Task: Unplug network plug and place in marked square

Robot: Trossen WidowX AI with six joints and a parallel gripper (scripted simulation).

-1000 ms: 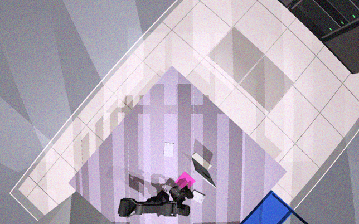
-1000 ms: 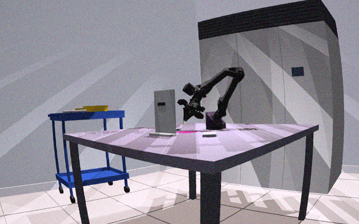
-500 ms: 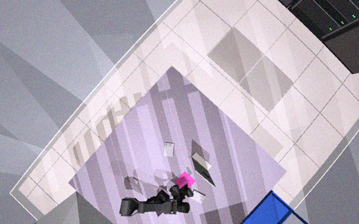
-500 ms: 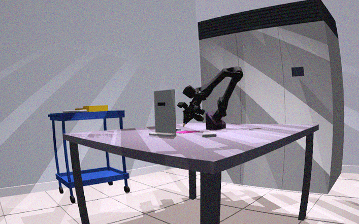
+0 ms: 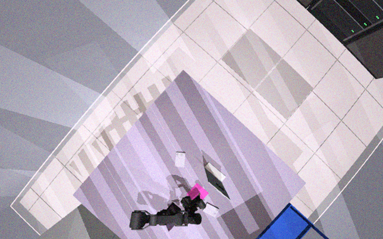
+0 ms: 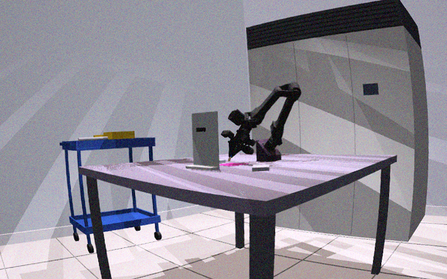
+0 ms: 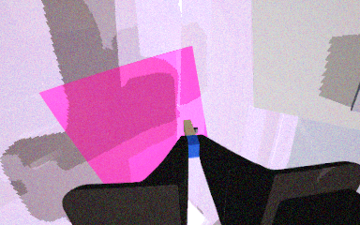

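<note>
The pink marked square lies 40 mm below my gripper tip and 10 mm behind it. From my gripper tip the other things lie so: network plug (right at my gripper tip); grey panel (190 mm ahead, 80 mm above).
</note>
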